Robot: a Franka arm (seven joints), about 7 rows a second.
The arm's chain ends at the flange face. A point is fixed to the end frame.
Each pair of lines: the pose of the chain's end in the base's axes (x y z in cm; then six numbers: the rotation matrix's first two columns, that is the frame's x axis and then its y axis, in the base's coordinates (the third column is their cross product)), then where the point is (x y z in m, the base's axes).
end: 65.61 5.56 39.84 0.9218 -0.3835 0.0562 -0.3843 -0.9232 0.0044
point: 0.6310 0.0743 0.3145
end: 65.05 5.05 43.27 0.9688 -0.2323 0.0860 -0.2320 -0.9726 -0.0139
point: 0.6256 0.0659 0.3481
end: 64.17 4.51 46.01 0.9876 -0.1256 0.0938 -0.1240 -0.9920 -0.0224
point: 0.6160 0.0583 0.3754
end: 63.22 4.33 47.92 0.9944 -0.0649 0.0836 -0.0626 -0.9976 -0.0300
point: 0.6049 0.0556 0.3948
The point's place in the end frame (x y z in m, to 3 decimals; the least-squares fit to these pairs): -0.035 -0.008 0.082
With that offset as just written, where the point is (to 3 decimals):
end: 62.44 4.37 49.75 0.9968 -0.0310 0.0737 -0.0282 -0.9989 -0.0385
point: 0.596 0.056 0.414
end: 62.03 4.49 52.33 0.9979 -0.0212 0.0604 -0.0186 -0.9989 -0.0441
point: 0.591 0.057 0.440
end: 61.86 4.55 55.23 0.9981 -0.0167 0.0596 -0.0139 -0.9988 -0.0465
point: 0.589 0.058 0.469
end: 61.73 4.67 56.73 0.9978 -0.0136 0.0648 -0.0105 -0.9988 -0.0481
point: 0.588 0.059 0.484
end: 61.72 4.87 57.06 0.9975 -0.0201 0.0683 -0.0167 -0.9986 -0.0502
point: 0.588 0.061 0.487
